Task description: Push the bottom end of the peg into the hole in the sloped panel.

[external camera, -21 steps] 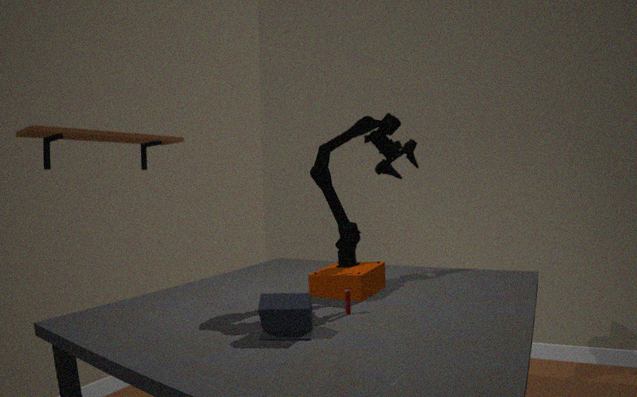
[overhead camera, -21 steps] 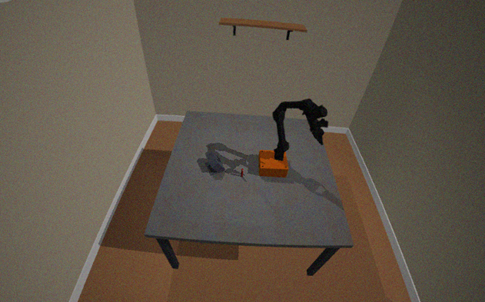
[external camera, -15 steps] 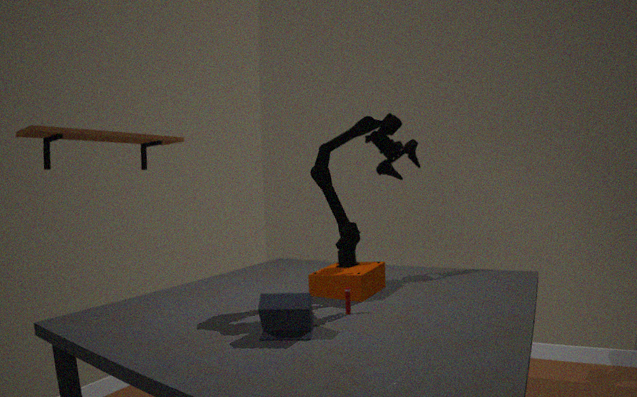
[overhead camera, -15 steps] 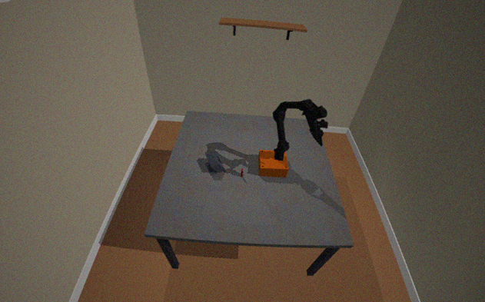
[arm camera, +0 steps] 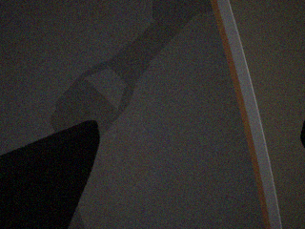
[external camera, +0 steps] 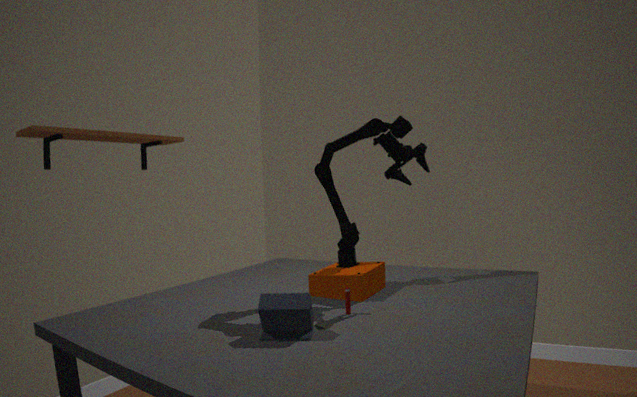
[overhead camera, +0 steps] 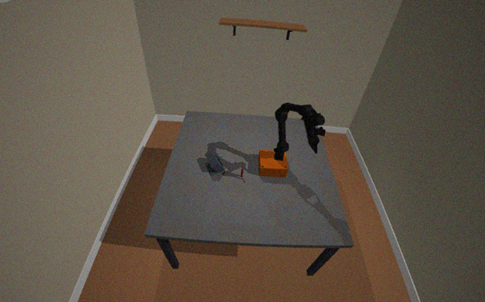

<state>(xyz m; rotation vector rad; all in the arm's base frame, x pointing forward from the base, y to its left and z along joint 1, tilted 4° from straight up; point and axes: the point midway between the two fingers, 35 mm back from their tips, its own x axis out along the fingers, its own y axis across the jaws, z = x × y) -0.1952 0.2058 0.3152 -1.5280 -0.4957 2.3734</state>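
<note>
Right now my gripper tip is 44 cm short of the red round peg, 1 cm to the left of it and 34 cm above it. Also, from my gripper tip: sloped panel (65 cm ahead, 5 cm to the right, 35 cm below).
</note>
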